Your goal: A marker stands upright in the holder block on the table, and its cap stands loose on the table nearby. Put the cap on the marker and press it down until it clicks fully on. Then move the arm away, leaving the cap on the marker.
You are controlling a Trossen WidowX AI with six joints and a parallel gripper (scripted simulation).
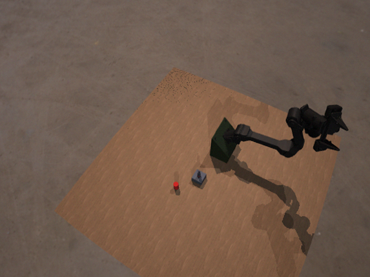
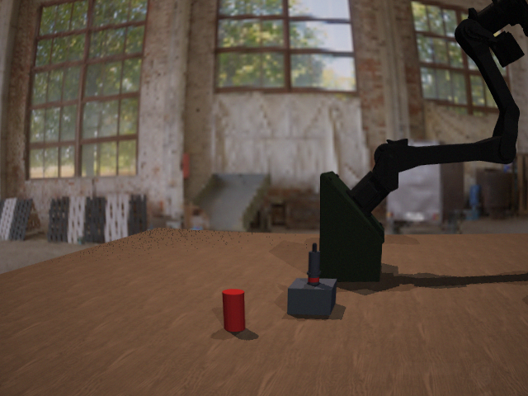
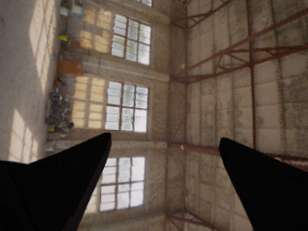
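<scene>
Right now the red cap is 28 cm ahead of my gripper tip, 56 cm to the right of it and 57 cm below it. The rest, counted from my gripper tip: grey holder block (17 cm ahead, 48 cm to the right, 58 cm below).
</scene>
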